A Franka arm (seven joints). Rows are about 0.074 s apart.
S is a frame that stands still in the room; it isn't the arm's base.
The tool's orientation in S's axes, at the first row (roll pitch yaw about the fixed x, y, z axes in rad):
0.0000, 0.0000, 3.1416
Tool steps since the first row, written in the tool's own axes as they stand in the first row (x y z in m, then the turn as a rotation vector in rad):
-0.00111, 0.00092, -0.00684, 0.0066, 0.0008, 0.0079
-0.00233, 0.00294, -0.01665, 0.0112, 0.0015, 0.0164
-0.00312, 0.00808, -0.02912, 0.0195, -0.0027, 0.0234
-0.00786, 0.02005, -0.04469, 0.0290, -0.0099, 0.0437
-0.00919, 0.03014, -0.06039, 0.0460, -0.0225, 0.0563
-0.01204, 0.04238, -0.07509, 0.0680, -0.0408, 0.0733
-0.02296, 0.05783, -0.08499, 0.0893, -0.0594, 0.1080
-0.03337, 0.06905, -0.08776, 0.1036, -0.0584, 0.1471
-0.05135, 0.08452, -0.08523, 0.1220, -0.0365, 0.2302
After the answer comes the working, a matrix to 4 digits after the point.
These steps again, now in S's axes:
0.00111, -0.00092, -0.00684, -0.0066, -0.0008, 0.0079
0.00233, -0.00294, -0.01665, -0.0112, -0.0015, 0.0164
0.00312, -0.00808, -0.02912, -0.0195, 0.0027, 0.0234
0.00786, -0.02005, -0.04469, -0.0290, 0.0099, 0.0437
0.00919, -0.03014, -0.06039, -0.0460, 0.0225, 0.0563
0.01204, -0.04238, -0.07509, -0.0680, 0.0408, 0.0733
0.02296, -0.05783, -0.08499, -0.0893, 0.0594, 0.1080
0.03337, -0.06905, -0.08776, -0.1036, 0.0584, 0.1471
0.05135, -0.08452, -0.08523, -0.1220, 0.0365, 0.2302

The tool's axes in the first row as the columns of a matrix, in S's axes (rounded; the answer above uses it unrounded):
-1.0000, 0.0000, 0.0000
0.0000, -1.0000, 0.0000
0.0000, 0.0000, 1.0000

